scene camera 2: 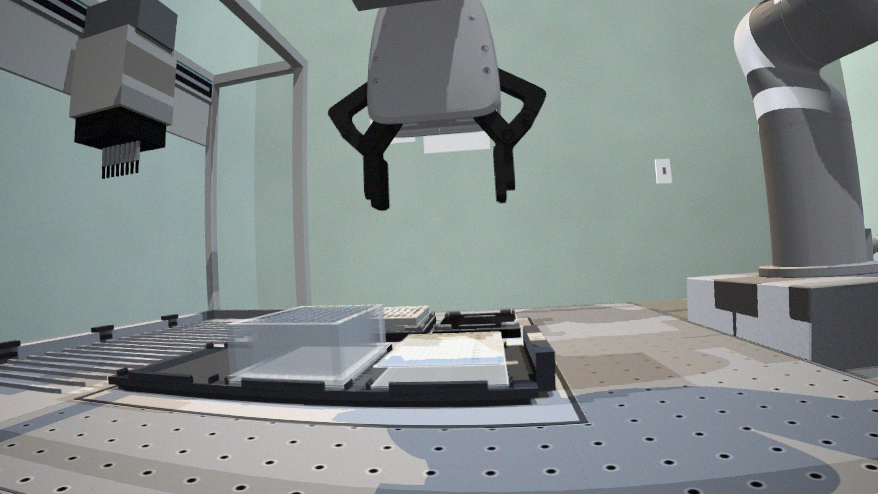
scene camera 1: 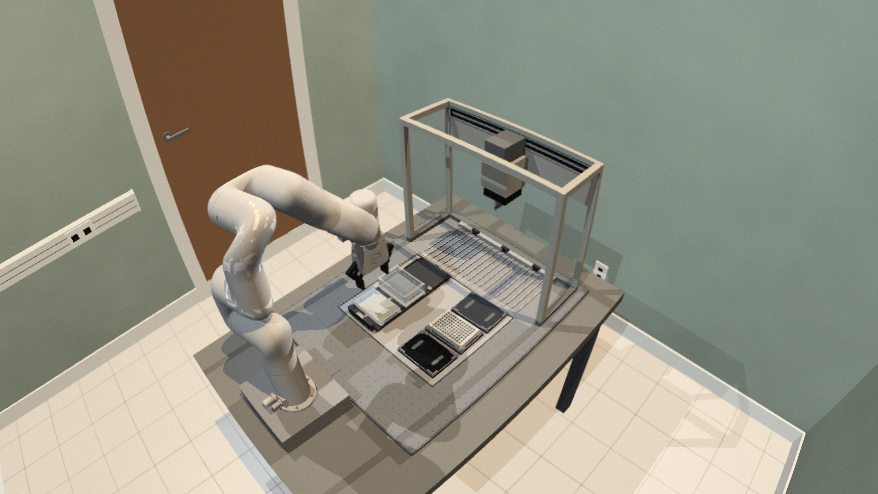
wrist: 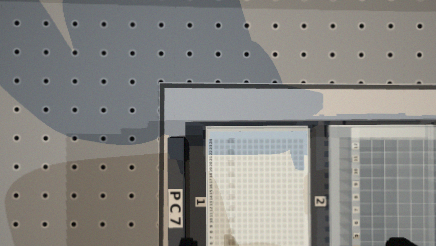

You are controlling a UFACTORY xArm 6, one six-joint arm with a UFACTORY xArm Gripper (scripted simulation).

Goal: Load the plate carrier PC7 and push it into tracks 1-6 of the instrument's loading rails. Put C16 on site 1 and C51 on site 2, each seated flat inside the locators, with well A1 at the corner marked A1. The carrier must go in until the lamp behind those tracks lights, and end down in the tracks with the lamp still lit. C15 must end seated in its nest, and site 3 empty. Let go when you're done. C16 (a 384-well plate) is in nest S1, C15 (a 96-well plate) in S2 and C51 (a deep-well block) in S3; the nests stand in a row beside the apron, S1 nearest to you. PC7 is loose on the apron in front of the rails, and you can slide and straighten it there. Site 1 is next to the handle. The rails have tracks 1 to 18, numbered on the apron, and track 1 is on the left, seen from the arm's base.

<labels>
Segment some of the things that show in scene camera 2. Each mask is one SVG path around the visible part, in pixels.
My gripper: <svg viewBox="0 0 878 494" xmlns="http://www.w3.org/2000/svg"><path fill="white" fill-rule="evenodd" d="M480 0L436 0L380 8L375 20L371 40L367 82L328 110L328 115L342 138L363 155L365 198L371 200L371 206L379 211L389 209L388 163L383 159L383 153L394 138L485 131L495 142L495 146L493 146L496 202L506 203L507 190L515 190L513 148L532 127L545 101L546 91L498 68L489 21ZM367 106L369 117L373 122L363 135L353 124L352 118ZM501 91L524 103L519 114L509 124L500 115Z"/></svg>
A 384-well plate C16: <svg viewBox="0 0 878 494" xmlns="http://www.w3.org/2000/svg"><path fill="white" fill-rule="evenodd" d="M501 332L409 334L372 367L373 384L370 388L371 390L389 390L389 382L488 380L488 389L509 388Z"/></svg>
A carrier PC7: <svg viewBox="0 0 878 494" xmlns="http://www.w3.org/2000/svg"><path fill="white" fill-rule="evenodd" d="M555 351L537 325L523 326L523 345L507 345L506 341L503 343L509 388L488 389L488 380L389 382L389 390L371 390L370 386L373 384L372 367L392 350L392 344L387 348L387 352L354 381L351 378L346 382L344 390L325 389L324 381L242 378L241 385L229 385L228 376L230 375L227 342L224 342L224 347L214 347L213 343L208 343L205 348L172 358L162 359L132 370L128 370L127 367L119 369L117 374L108 376L108 383L118 385L118 389L134 392L287 404L363 407L530 404L530 398L539 398L540 391L556 391Z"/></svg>
</labels>
